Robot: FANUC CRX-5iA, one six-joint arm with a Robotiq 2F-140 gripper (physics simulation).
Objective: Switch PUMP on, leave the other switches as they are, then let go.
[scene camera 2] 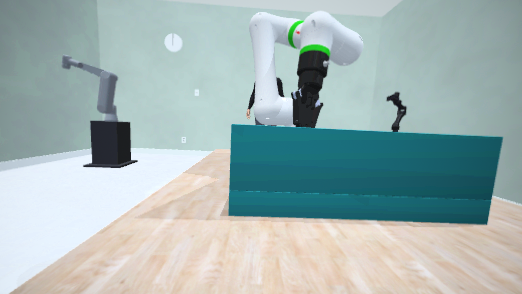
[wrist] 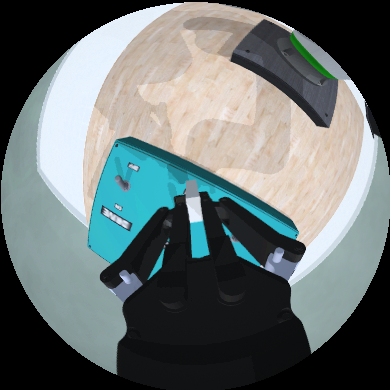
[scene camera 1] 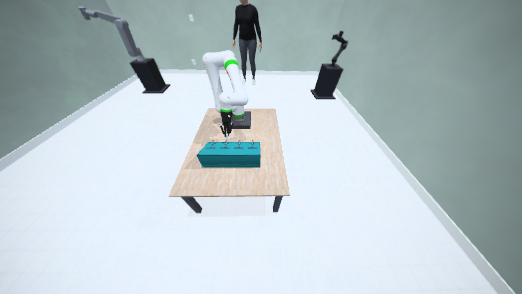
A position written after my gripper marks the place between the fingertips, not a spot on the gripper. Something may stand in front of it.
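A teal switch box (scene camera 2: 295,172) is here, and I find it in the wrist view too (wrist: 152,176). My gripper (wrist: 191,188) is there to be seen as well.
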